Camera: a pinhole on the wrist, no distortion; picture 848 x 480 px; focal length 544.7 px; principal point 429.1 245.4 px. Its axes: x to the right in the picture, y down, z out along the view. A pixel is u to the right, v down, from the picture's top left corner.
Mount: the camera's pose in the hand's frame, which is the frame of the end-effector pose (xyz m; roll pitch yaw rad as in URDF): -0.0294 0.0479 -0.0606 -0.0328 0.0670 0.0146
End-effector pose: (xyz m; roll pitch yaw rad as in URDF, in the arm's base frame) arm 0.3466 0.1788 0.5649 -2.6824 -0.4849 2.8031
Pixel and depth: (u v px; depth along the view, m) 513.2 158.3 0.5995
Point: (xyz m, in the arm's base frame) -0.0324 0.0362 0.2002
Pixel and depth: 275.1 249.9 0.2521
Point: 0.3166 0.1521 0.3483
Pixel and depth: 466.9 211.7 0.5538
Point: 0.0460 0.0856 0.1848
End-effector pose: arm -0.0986 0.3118 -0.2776 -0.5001 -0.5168 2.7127
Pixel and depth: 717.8 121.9 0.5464
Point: -0.2118 0.1677 0.2496
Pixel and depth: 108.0 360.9 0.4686
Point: 0.1092 -0.1591 -0.1581
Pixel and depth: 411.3 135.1 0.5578
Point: 0.0327 0.0326 0.1194
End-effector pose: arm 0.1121 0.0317 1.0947 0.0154 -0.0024 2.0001
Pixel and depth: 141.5 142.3 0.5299
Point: 0.2675 -0.1972 1.5832
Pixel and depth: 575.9 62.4 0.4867
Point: 0.1499 0.1981 1.5148
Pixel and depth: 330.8 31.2 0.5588
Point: 0.2972 0.0170 1.6026
